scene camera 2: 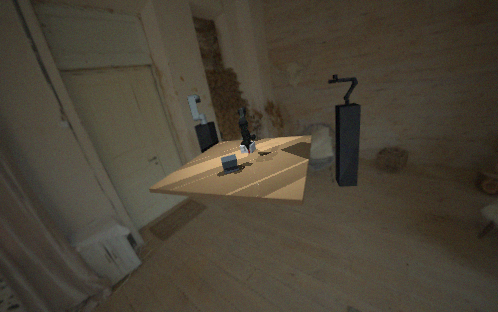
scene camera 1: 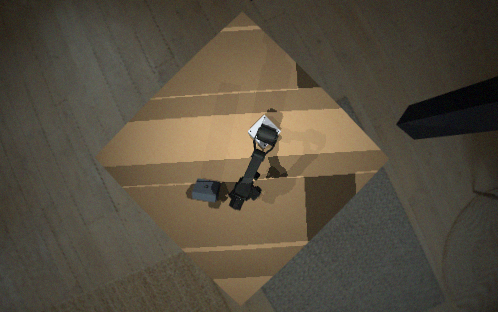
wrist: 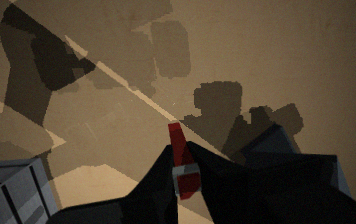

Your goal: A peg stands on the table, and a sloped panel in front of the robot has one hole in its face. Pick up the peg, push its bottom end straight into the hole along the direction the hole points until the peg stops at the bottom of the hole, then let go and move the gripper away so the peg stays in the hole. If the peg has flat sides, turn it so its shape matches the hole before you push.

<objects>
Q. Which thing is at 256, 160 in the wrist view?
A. A sloped panel.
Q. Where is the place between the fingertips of the gripper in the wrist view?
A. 179, 148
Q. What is the gripper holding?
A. A red peg.
</objects>
